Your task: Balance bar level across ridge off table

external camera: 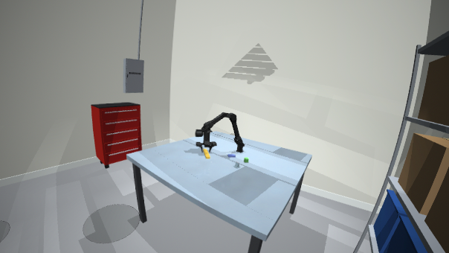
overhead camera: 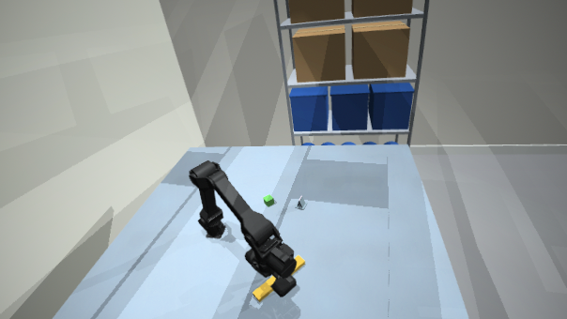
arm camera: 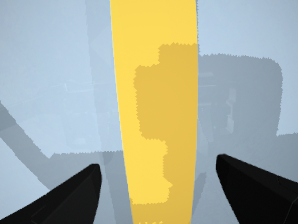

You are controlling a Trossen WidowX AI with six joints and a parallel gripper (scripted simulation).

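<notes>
The green cube lies 370 mm to the left of my gripper tip, 100 mm behind it and 10 mm above it. From my gripper tip the other things lie so: flat blue block: 210 mm to the left, 110 mm behind; yellow bar: 20 mm to the left, 20 mm ahead.
</notes>
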